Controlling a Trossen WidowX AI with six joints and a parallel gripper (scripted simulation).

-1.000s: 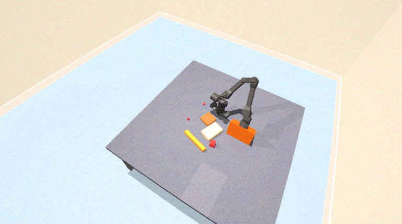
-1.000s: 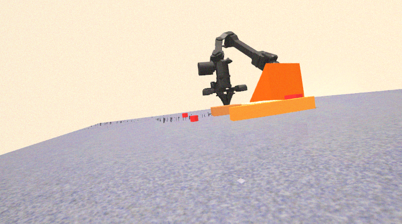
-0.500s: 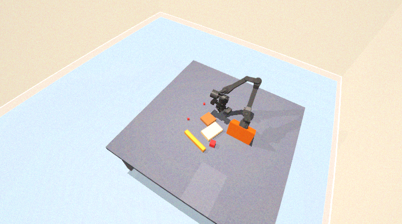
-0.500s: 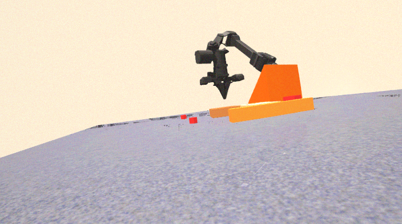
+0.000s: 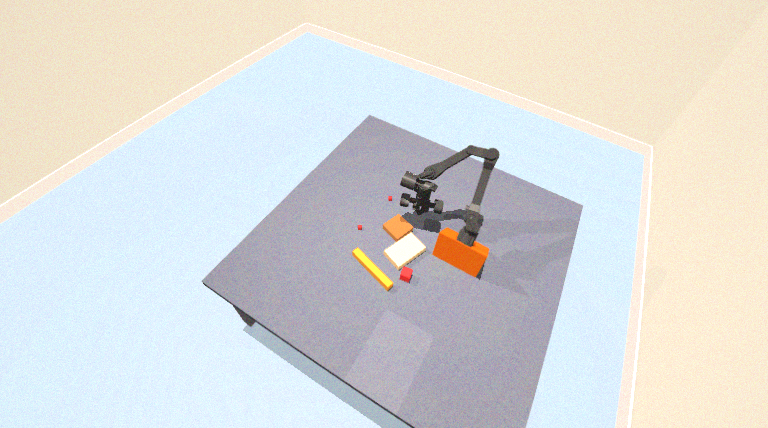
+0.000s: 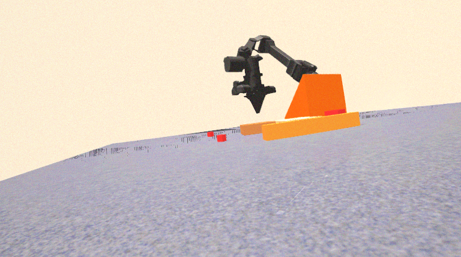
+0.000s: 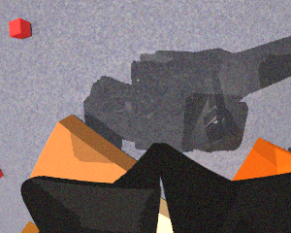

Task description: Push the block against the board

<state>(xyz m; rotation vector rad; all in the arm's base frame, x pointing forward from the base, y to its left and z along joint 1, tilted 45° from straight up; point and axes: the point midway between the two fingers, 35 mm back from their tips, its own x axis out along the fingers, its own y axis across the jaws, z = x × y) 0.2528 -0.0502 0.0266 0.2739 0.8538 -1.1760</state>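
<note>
Now: the orange square block 5 cm ahead of my gripper tip, 9 cm to the left of it and 5 cm below it. From my gripper tip the other things lie so: tan board: 5 cm behind, 17 cm to the left, 5 cm below; long yellow board: 1 cm ahead, 33 cm to the left, 5 cm below.
</note>
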